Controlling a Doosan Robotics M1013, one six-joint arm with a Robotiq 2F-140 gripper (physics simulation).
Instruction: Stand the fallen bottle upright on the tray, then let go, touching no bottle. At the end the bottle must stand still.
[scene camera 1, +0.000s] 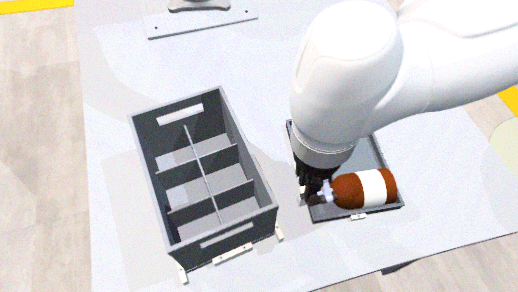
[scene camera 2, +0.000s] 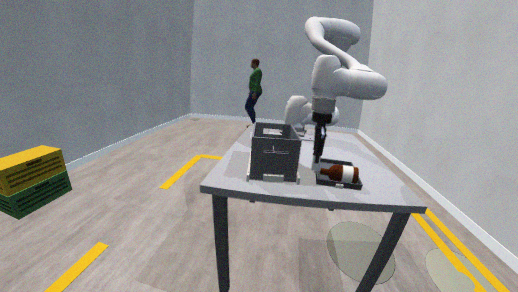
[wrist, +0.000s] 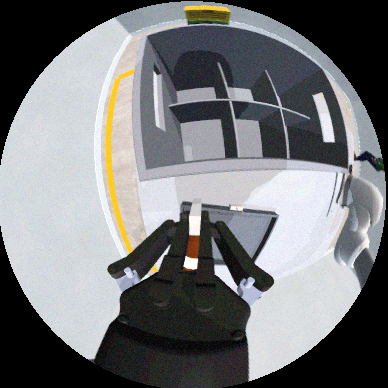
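Where they show: gripper, between the fingertips: (scene camera 1: 304, 201) (scene camera 2: 314, 169) (wrist: 196, 205); arm's base, origin of its link: (wrist: 343, 188).
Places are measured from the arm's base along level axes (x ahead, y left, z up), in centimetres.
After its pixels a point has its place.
The fallen brown bottle with a white label (scene camera 1: 372, 189) {y 33.5, x 71.0, z 6.2 cm} (scene camera 2: 347, 173) {y 33.7, x 72.6, z 4.9 cm} (wrist: 192, 246) {y 28.3, x 70.3, z 6.2 cm} lies on its side in the dark tray (scene camera 1: 330, 217) {y 25.4, x 74.3, z 1.2 cm} (scene camera 2: 327, 183) {y 26.4, x 74.3, z -0.2 cm} (wrist: 240, 232) {y 27.6, x 57.9, z -0.8 cm}, along its front side. Its neck end points toward the crate. My gripper (scene camera 1: 301, 194) {y 20.3, x 71.3, z 3.4 cm} (scene camera 2: 316, 166) {y 20.3, x 71.3, z 3.4 cm} (wrist: 196, 205) {y 20.3, x 71.3, z 3.4 cm} points down and is shut, with its pale finger pads together and no bottle held between them. The fingertips are low at the neck end of the bottle. In the wrist view the fingers cover much of the bottle. The arm and gripper hide the bottle's mouth in scene camera 1, so contact cannot be told.
A tall grey crate with dividers (scene camera 1: 265, 220) {y 11.6, x 76.7, z 11.2 cm} (scene camera 2: 275, 162) {y 5.2, x 78.7, z 6.8 cm} (wrist: 240, 167) {y 11.6, x 69.7, z 16.2 cm} stands beside the tray on the table (scene camera 1: 115, 200) {y -19.3, x 65.0, z -1.3 cm} (scene camera 2: 240, 192) {y -3.6, x 91.3, z -1.9 cm}. Small pale blocks sit along the crate's base. A person (scene camera 2: 255, 82) is beyond the table. Yellow and green boxes (scene camera 2: 32, 172) (wrist: 207, 15) are farther off.
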